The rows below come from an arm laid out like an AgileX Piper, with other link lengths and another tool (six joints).
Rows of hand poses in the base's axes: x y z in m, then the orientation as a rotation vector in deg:
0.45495, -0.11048, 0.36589, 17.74, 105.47, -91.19
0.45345, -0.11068, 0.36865, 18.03, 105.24, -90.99
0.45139, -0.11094, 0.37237, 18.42, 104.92, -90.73
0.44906, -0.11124, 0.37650, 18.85, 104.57, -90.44
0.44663, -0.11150, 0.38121, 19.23, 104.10, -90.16
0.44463, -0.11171, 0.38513, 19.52, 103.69, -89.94
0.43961, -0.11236, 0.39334, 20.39, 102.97, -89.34
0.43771, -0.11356, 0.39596, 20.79, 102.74, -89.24
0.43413, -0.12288, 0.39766, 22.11, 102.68, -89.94
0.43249, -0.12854, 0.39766, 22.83, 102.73, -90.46
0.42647, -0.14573, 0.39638, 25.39, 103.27, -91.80
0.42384, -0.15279, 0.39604, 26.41, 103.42, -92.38
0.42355, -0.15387, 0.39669, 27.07, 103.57, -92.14
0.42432, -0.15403, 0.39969, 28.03, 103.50, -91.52
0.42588, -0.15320, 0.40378, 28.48, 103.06, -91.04
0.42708, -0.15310, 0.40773, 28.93, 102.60, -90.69
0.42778, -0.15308, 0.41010, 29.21, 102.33, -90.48
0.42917, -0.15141, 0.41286, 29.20, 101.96, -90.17
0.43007, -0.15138, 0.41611, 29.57, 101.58, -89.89
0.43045, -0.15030, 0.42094, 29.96, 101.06, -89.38
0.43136, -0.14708, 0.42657, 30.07, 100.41, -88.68
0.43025, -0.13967, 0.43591, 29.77, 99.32, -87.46
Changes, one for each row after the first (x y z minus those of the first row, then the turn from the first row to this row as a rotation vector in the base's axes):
-0.00150, -0.00020, 0.00276, 0.05, -0.36, 0.00
-0.00356, -0.00046, 0.00648, 0.11, -0.85, 0.00
-0.00589, -0.00076, 0.01061, 0.18, -1.39, 0.00
-0.00832, -0.00102, 0.01532, 0.16, -1.99, 0.05
-0.01032, -0.00123, 0.01924, 0.13, -2.48, 0.10
-0.01534, -0.00188, 0.02745, 0.27, -3.58, 0.10
-0.01724, -0.00308, 0.03007, 0.31, -3.94, -0.03
-0.02082, -0.01240, 0.03177, 0.29, -4.17, -1.23
-0.02246, -0.01806, 0.03177, 0.27, -4.17, -1.99
-0.02848, -0.03525, 0.03049, 0.61, -4.14, -4.48
-0.03111, -0.04231, 0.03015, 0.70, -4.14, -5.48
-0.03140, -0.04339, 0.03080, 1.07, -4.38, -5.80
-0.03063, -0.04355, 0.03380, 1.60, -5.06, -6.04
-0.02907, -0.04272, 0.03789, 1.72, -5.75, -5.95
-0.02787, -0.04262, 0.04184, 1.78, -6.38, -5.94
-0.02717, -0.04260, 0.04421, 1.81, -6.76, -5.93
-0.02578, -0.04093, 0.04697, 1.76, -7.16, -5.66
-0.02488, -0.04090, 0.05022, 1.80, -7.68, -5.66
-0.02450, -0.03982, 0.05505, 1.88, -8.41, -5.50
-0.02359, -0.03660, 0.06068, 1.91, -9.23, -5.03
-0.02470, -0.02919, 0.07002, 1.85, -10.44, -3.90

